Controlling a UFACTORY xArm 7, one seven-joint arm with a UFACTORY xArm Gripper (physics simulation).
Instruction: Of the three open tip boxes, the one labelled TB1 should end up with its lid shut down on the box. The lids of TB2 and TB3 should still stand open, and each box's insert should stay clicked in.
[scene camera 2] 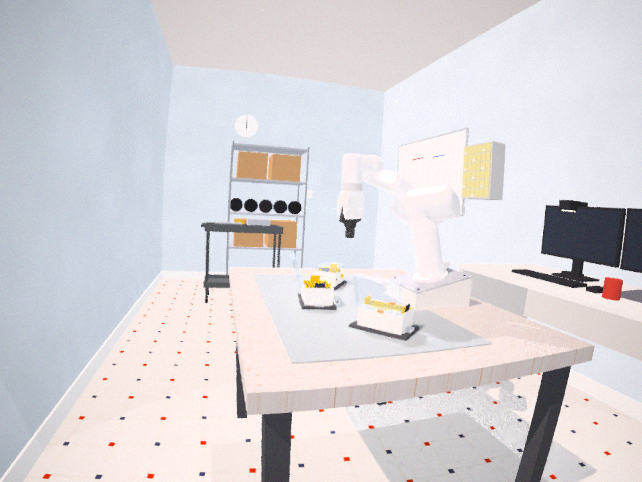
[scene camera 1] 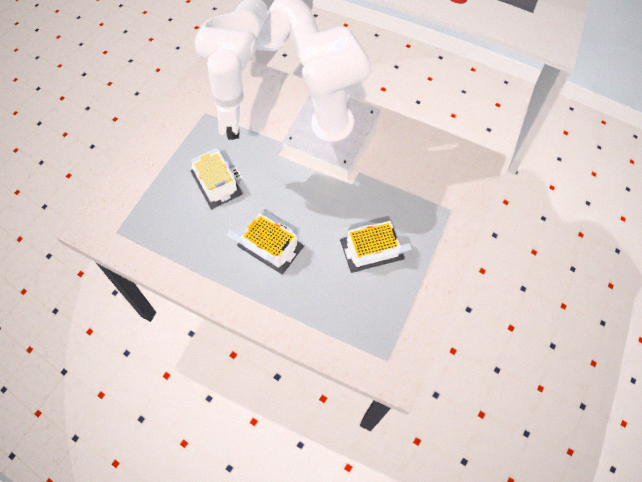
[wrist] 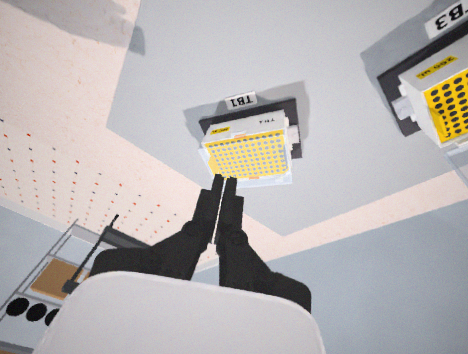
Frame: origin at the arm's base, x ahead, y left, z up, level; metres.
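Seen in the pictures: gripper, fingertip midpoint: (scene camera 2: 349, 237) (scene camera 1: 233, 136) (wrist: 223, 188); arm's base, origin of the base link: (scene camera 2: 430, 276) (scene camera 1: 333, 123).
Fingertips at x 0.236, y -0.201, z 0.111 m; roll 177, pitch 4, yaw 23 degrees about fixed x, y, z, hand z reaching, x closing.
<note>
Offsets run from my fingertips to a thing's top centre. "spot": to the spot under its first point. Level surfaces: height alone.
TB1 {dx +0.039, dy -0.053, dz -0.114 m} (scene camera 1: 211, 170) (scene camera 2: 333, 278) (wrist: 245, 150) stands at the mat's far left in scene camera 1. Its translucent lid lies over the yellow insert and looks down on the box; whether it is latched cannot be told. TB3 {dx +0.180, dy +0.179, dz -0.117 m} (scene camera 1: 269, 237) (scene camera 2: 317, 297) (wrist: 452, 107) is the middle box, with its lid {dx +0.245, dy +0.165, dz -0.038 m} (scene camera 1: 234, 236) (scene camera 2: 296, 262) upright. The right box {dx +0.072, dy +0.436, dz -0.126 m} (scene camera 1: 373, 241) (scene camera 2: 385, 317), apparently TB2, has its lid {spot: dx +0.119, dy +0.533, dz -0.049 m} (scene camera 1: 406, 248) standing open. The visible inserts look seated. My gripper (scene camera 1: 232, 135) (scene camera 2: 350, 236) (wrist: 223, 188) is shut and empty, raised above the table near TB1, apart from it.
The boxes sit on dark bases on a grey mat {dz -0.192 m} (scene camera 1: 331, 311) (scene camera 2: 311, 347). The robot's base plate (scene camera 1: 311, 137) stands at the table's back edge. A desk with monitors (scene camera 2: 583, 238) is on the right, and a shelf rack (scene camera 2: 269, 181) is at the far wall.
</note>
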